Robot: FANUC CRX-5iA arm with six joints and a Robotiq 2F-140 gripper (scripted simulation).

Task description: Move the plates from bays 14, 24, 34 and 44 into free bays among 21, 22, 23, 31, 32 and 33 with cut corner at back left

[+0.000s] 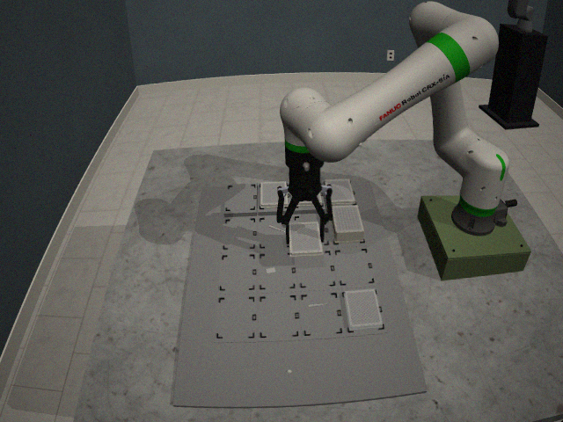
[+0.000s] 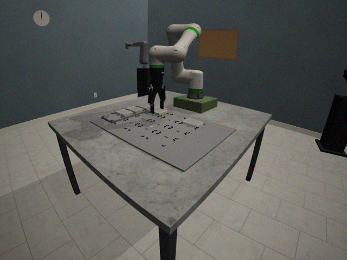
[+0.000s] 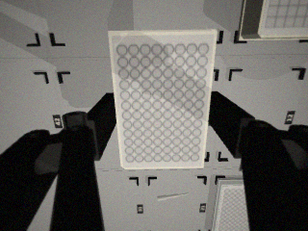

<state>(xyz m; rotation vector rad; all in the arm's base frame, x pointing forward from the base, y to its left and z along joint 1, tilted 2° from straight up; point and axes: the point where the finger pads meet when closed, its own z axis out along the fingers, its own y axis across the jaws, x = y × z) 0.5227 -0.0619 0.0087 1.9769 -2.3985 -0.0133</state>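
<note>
My hand is 10 mm short of the white pointed piece, 180 mm to the right of it and 90 mm above it. From my hand the other things lie so: sealed deep-well block 160 mm behind, 90 mm to the right, 80 mm below.
</note>
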